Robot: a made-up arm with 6 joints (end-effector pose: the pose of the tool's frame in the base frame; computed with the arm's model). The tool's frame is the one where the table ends.
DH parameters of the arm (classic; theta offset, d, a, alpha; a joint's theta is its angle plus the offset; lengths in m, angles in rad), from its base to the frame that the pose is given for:
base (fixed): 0.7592 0 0.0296 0
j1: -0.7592 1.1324 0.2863 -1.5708
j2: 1.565 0 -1.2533 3.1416
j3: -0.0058 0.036 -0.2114 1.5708
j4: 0 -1.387 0.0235 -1.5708
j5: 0 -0.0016 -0.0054 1.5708
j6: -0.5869 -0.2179 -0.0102 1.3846
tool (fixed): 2.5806 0.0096 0 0
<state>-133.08 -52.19 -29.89 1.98 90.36 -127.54</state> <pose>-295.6 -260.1 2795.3 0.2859 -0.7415 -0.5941 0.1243</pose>
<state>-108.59 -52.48 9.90 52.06 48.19 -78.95</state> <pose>177.8 263.0 3383.1 0.2220 0.8182 0.5185 0.1114</pose>
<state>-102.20 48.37 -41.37 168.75 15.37 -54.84</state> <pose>-290.5 -1335.4 379.8 -0.5292 -0.0504 -0.3871 0.7534</pose>
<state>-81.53 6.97 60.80 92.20 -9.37 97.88</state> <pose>107.6 -1195.5 3786.6 0.8633 -0.0544 -0.4704 0.1747</pose>
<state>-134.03 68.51 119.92 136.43 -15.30 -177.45</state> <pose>-1595.9 -1514.5 3016.0 0.1473 0.5656 0.5401 0.6055</pose>
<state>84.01 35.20 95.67 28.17 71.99 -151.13</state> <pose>124.5 1414.1 3614.4 0.5637 0.3213 0.4930 0.5796</pose>
